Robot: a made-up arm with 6 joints.
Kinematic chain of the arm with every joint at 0, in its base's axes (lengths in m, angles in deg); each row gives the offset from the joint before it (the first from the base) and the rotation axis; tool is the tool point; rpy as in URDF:
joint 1: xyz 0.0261 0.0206 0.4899 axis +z
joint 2: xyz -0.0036 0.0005 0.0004 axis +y
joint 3: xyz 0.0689 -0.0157 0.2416 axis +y
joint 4: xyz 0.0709 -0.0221 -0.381 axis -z
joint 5: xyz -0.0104 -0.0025 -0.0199 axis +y
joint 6: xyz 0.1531 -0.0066 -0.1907 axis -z
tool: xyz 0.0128 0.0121 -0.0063 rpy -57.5 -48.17 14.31
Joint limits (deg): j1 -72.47..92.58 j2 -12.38..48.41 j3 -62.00..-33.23 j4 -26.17..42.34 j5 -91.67..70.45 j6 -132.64..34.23
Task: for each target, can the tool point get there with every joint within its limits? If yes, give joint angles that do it. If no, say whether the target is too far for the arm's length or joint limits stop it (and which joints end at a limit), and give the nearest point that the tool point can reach.
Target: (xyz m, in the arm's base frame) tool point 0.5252 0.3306 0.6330
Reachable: yes | joints 49.47 13.34 -56.75 36.85 -59.94 -12.42
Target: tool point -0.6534 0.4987 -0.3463
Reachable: no: too far | nearest point -0.0527 0.3566 -0.0087 | short by 0.704 m
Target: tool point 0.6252 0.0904 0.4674
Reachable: yes | joints 1.70 27.33 -55.13 -21.00 -57.79 -76.47
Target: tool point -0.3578 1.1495 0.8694
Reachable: no: too far | nearest point -0.0467 0.6883 0.7127 | short by 0.578 m
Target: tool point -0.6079 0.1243 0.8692
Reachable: no: joint limits stop it (at a limit: joint 1, joint 2, joint 3, joint 4) | nearest point -0.0379 0.3220 0.8998 | short by 0.604 m
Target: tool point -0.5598 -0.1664 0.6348
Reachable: no: joint limits stop it (at a limit: joint 1, joint 2, joint 3, joint 4, joint 5, joint 6) | nearest point -0.0362 -0.3273 0.7274 | short by 0.556 m
